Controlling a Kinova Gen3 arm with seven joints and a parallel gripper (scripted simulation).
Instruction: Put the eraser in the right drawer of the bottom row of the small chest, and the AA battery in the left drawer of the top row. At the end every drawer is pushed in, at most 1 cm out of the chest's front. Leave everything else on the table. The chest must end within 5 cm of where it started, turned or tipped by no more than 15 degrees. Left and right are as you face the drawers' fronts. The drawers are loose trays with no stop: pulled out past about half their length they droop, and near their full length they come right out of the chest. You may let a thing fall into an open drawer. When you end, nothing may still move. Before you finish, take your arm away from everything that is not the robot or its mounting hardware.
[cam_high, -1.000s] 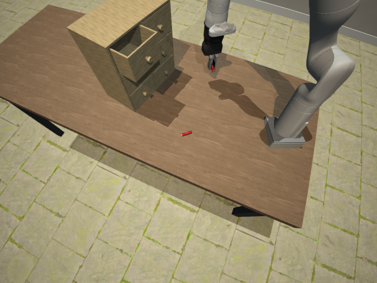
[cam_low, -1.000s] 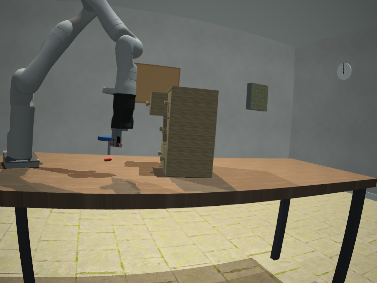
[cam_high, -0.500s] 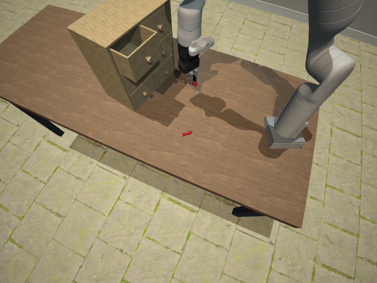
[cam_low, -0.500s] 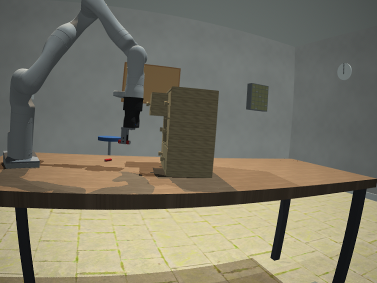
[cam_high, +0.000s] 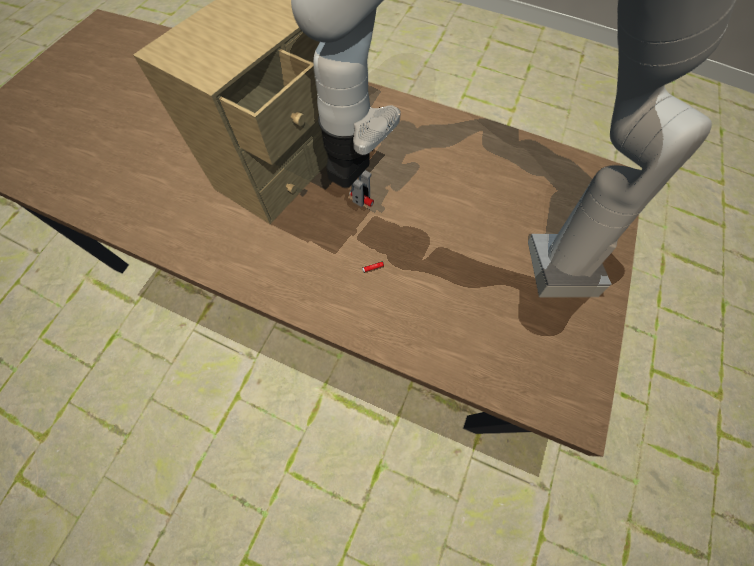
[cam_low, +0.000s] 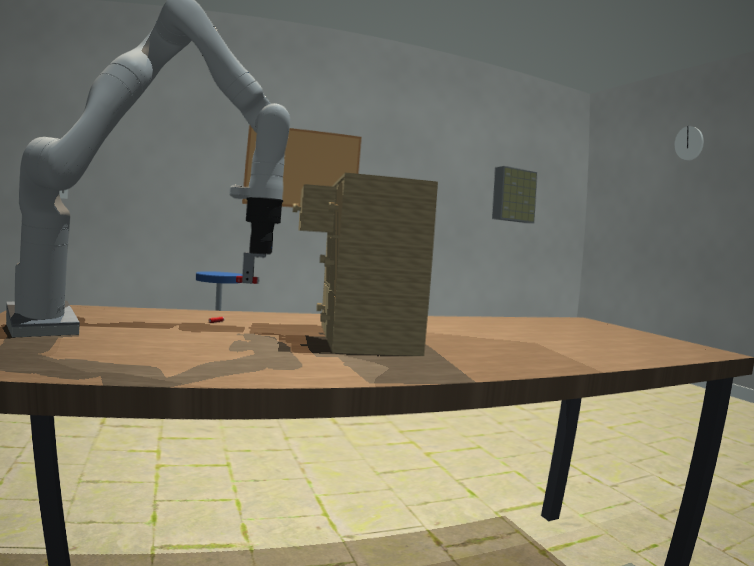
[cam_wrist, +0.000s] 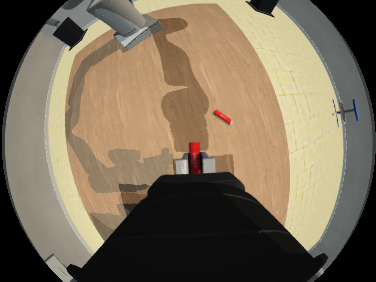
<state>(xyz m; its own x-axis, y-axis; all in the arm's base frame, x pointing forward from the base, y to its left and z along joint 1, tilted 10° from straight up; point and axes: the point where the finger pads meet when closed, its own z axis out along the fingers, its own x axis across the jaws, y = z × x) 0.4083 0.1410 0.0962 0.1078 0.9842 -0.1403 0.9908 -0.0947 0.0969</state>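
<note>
Right now my hand is 7 cm past the red battery, 7 cm to the right of it and 11 cm above it. Round my hand: red AA battery (1 cm below).
</note>
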